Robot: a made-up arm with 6 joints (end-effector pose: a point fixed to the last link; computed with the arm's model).
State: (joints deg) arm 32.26 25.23 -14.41 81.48 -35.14 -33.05
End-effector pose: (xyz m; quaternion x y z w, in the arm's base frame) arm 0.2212 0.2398 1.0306 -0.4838 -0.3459 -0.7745 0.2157
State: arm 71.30 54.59 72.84 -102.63 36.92 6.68
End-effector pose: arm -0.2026 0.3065 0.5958 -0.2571 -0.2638 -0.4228 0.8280
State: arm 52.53 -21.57 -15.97 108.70 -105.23 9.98
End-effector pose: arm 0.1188 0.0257 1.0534 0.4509 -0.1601 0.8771 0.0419
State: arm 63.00 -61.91 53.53 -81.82 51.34 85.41
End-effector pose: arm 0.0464 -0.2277 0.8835 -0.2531 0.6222 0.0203 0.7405
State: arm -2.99 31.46 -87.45 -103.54 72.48 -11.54
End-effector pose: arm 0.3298 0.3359 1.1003 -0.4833 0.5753 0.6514 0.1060
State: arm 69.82 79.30 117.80 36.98 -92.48 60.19
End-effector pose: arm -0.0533 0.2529 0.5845 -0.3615 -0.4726 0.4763 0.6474
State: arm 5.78 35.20 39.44 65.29 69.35 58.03
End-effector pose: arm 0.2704 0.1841 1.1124 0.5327 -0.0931 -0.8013 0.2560
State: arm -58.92 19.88 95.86 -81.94 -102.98 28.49
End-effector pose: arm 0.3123 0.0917 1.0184 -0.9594 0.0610 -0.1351 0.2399
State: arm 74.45 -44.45 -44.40 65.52 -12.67 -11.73
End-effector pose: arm -0.0339 0.1240 1.0266 0.1777 -0.4723 -0.3932 0.7686
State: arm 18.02 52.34 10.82 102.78 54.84 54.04
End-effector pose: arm 0.2566 0.3314 1.1065 0.5768 -0.3724 -0.6723 0.2769
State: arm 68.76 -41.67 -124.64 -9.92 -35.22 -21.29
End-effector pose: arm -0.0299 0.0147 0.8882 -0.0169 0.8926 -0.4506 0.0028
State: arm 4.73 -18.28 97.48 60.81 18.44 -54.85
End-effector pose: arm 0.1178 -0.1530 0.9273 -0.3723 0.2431 -0.8870 0.1248
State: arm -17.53 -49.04 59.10 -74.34 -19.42 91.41
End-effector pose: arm 0.0957 -0.1446 0.9181 -0.1870 0.7608 -0.5600 0.2693
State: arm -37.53 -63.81 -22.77 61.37 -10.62 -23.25
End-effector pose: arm 0.3670 -0.1370 0.7446 -0.1433 0.4611 -0.6416 0.5960
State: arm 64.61 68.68 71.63 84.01 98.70 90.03
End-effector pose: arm -0.1879 0.3325 0.8303 0.8445 -0.3775 0.0938 0.3680
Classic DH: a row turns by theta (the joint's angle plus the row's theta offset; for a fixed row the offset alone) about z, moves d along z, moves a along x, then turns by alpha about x. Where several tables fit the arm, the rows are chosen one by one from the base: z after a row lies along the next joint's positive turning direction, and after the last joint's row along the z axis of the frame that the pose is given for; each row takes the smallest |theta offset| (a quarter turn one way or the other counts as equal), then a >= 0, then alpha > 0; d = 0 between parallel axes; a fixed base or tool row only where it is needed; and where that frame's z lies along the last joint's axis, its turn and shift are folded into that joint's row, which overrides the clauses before.
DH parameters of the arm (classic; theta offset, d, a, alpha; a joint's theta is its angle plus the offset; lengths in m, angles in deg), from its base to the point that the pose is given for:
base (fixed): -12.2 0.7857 0.1217 69.32
joint 1: -85.63 -0.1332 -0.0162 78.6
joint 2: 68.88 -0.0127 -0.0132 90
joint 3: -71.26 -0.4564 0.1389 -26.39
joint 4: 73.1 0.1448 -0.0733 98.21
joint 5: 23.28 -0.0518 -0.0328 -79.08
joint 6: -46.21 0.0704 -0.0184 129.58
tool (fixed): -16.36 0.0255 0 0

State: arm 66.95 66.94 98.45 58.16 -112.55 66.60
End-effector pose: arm -0.1294 0.2461 0.6631 -0.1433 -0.5097 0.4162 0.7392
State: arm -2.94 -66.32 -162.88 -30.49 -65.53 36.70
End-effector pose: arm 0.1425 -0.0778 0.9424 0.5146 -0.7634 0.0362 0.3887
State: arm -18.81 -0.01 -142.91 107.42 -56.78 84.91
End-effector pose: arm 0.2237 0.3198 1.0324 -0.0536 0.1033 -0.8782 0.4638
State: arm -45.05 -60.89 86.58 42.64 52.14 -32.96
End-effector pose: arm 0.1055 -0.2231 0.7025 0.2296 -0.5091 0.8279 0.0519
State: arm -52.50 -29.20 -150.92 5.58 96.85 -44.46
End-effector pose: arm 0.2975 -0.1194 0.9899 0.6112 0.1923 0.6319 0.4361
